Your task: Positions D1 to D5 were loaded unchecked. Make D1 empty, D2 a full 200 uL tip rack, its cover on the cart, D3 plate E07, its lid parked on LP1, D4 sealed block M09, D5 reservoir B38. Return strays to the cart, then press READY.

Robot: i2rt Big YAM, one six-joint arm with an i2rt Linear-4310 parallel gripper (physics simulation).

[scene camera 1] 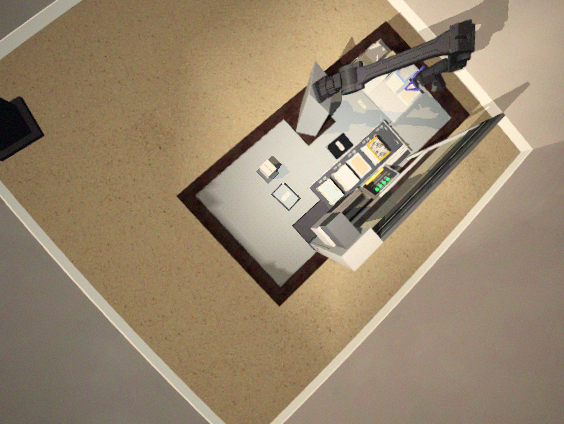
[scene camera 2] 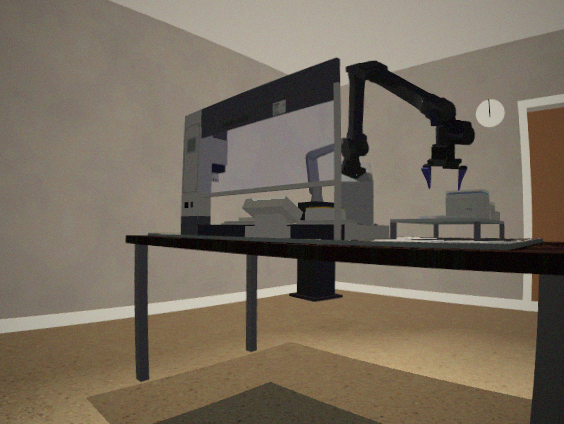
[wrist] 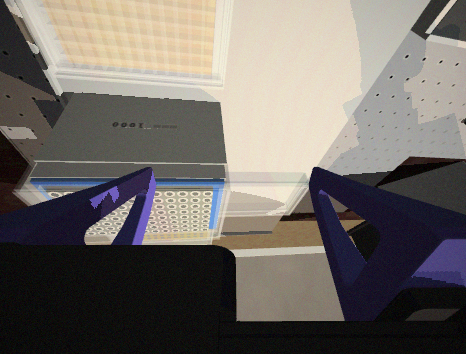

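Pixels of known places: gripper, fingertip midpoint: (scene camera 1: 408,84) (scene camera 2: 443,189) (wrist: 232,176); arm's base at its link origin: (scene camera 1: 321,90) (scene camera 2: 350,171).
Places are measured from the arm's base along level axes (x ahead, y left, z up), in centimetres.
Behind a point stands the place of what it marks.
Note:
My gripper (scene camera 1: 416,81) @[x 16.7, y 56.7, z -14.3 cm] (scene camera 2: 444,189) @[x 16.7, y 56.7, z -14.3 cm] (wrist: 232,176) @[x 16.7, y 56.7, z -14.3 cm] is open and empty above the cart (scene camera 2: 419,220) @[x 28.2, y 54.2, z -24.8 cm] (wrist: 290,90) @[x 17.7, y 50.0, z -24.8 cm]. In the wrist view its left finger overlaps the blue-rimmed tip rack (wrist: 172,205) (scene camera 2: 467,205), whose grey side reads 1000. A tan-filled item under a clear cover (wrist: 135,37) @[x 19.0, y 63.4, z -23.2 cm] lies beyond it. A clear, empty lid-like piece (wrist: 267,192) @[x 4.1, y 46.4, z -22.3 cm] is right of the rack. On the deck stand a yellow-rimmed tip rack (scene camera 1: 378,148) @[x 37.9, y 21.9, z -19.7 cm], a tan plate (scene camera 1: 358,165) @[x 39.7, y 8.5, z -24.6 cm], a whitish item (scene camera 1: 345,178) @[x 41.7, y -4.0, z -22.1 cm] and a pale tray-like item (scene camera 1: 329,192) @[x 43.4, y -15.6, z -24.7 cm]. Their small labels are unreadable.
A black pad (scene camera 1: 340,145) @[x 23.3, y 9.0, z -30.0 cm] lies beside the deck row. A framed flat pad (scene camera 1: 286,196) @[x 31.4, y -37.1, z -29.1 cm] and a small box (scene camera 1: 269,169) @[x 14.5, y -38.1, z -20.4 cm] are farther left. A panel with green lights (scene camera 1: 382,184) @[x 56.0, y 10.5, z -18.1 cm] sits beside the deck. A tall grey block (scene camera 1: 312,112) @[x 4.3, y -5.8, z -7.8 cm] and the framed enclosure (scene camera 2: 336,160) @[x 54.5, y 43.4, z -8.0 cm] are obstacles.

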